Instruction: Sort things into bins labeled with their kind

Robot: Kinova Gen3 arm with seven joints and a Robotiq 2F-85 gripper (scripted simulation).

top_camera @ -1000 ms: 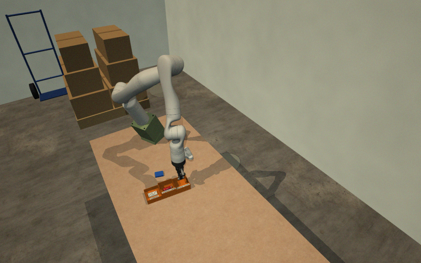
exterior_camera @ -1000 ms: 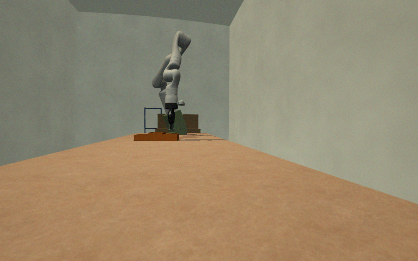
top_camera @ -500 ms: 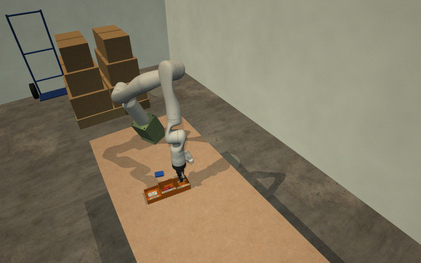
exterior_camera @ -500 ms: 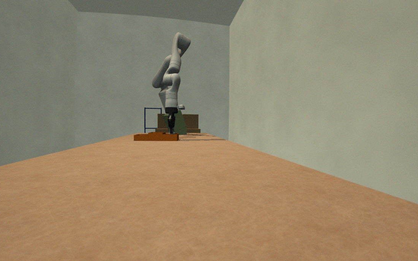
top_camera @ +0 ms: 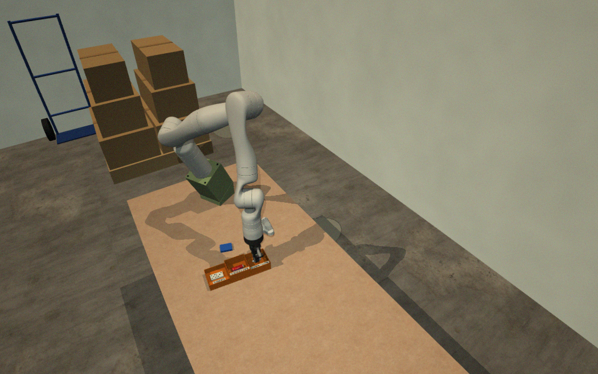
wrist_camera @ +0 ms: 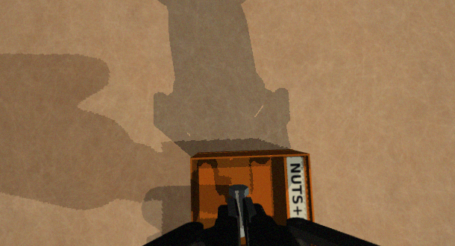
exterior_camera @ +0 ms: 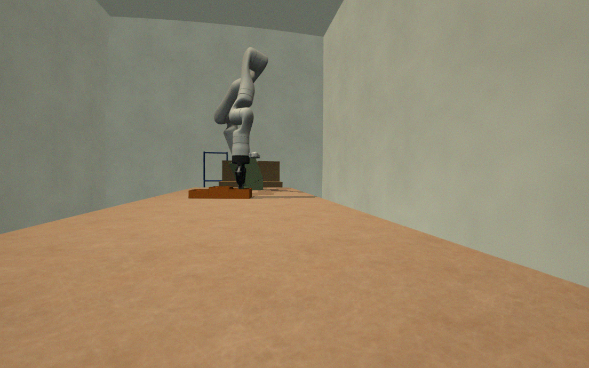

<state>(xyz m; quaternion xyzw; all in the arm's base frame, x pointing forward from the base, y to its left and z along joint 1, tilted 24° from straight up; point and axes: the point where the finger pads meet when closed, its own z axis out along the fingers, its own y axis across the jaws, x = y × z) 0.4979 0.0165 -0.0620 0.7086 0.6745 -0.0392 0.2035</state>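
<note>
My hand is 10 mm to the right of the grey bolt and 10 mm above it. Also, from my hand: thin blue stick-like thing 80 mm to the right, 30 mm below; joined orange bins 80 mm to the right, 20 mm below; red battery 10 mm behind, 80 mm to the right, 20 mm below.
</note>
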